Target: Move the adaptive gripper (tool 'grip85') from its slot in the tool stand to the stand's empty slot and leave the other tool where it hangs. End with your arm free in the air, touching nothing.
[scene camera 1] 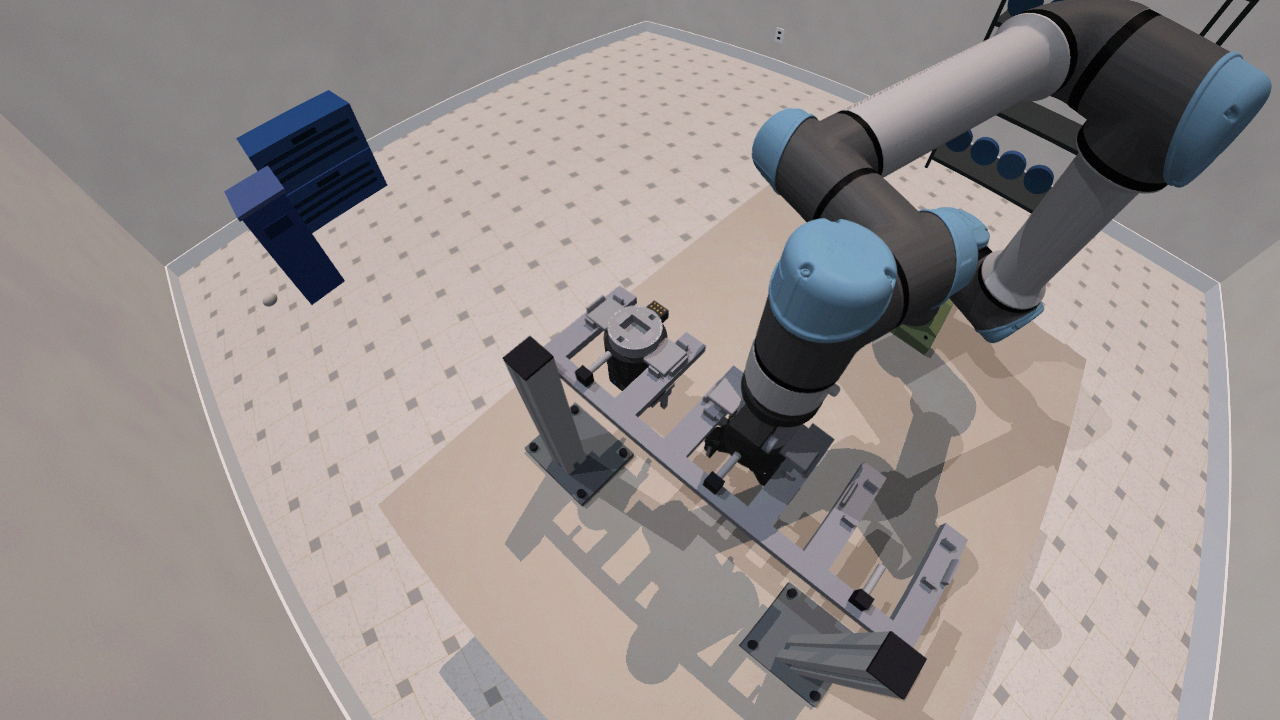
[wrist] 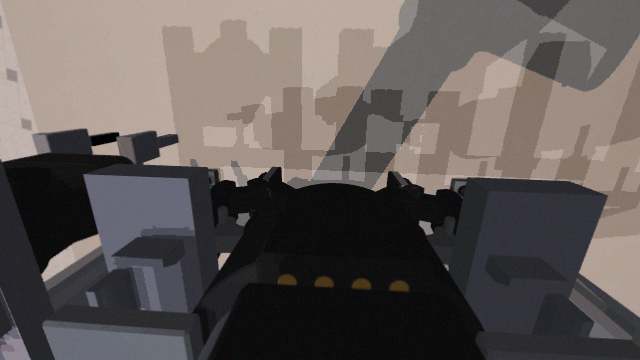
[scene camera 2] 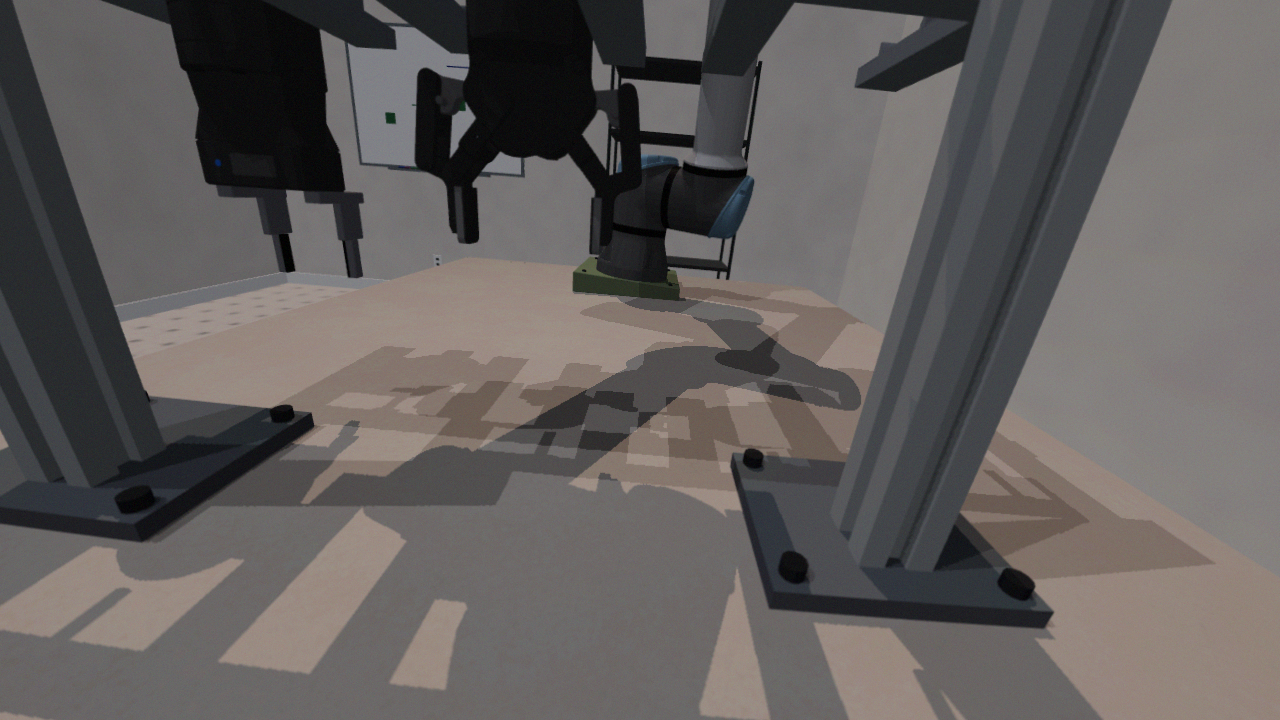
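Pixels of known places: arm's base, link origin: (scene camera 2: 631,273).
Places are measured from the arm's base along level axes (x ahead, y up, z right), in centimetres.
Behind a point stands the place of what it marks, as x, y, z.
Observation:
The adaptive gripper (scene camera 1: 744,449) (scene camera 2: 532,219) (wrist: 335,179), black, is on the arm's wrist. Its fingers are apart with nothing between them. It hangs upright between the two prongs of the stand's middle slot. In the wrist view its side plates show close to the grey prongs (wrist: 145,200) @(56.9, 25.0, 3.2) (wrist: 530,225) @(55.9, 24.9, -7.4); whether they touch is unclear. The tool stand (scene camera 1: 662,454) @(69.6, 25.0, 2.2) (scene camera 2: 1002,268) @(69.9, 13.6, -27.1) has a long grey crossbar. The other tool (scene camera 1: 633,333) @(62.4, 25.6, 15.4) (scene camera 2: 264,116) @(64.2, 18.1, 13.2) (wrist: 50,200) @(60.6, 19.6, 12.2), the parallel gripper, hangs in the end slot, at the left in all three views. The opposite end slot is empty.
Two stand posts (scene camera 1: 547,402) @(74.4, 19.8, 17.7) (scene camera 1: 850,660) @(70.1, 23.6, -24.9) rise from bolted base plates. A black-tipped pin (scene camera 1: 713,481) @(68.2, 26.5, -3.5) points into the middle slot, another (scene camera 1: 861,599) @(66.2, 26.6, -21.2) into the empty end slot. The arm's green base (scene camera 2: 626,280) @(8.2, -0.2, -0.5) is behind. Blue cabinets (scene camera 1: 313,161) stand far left.

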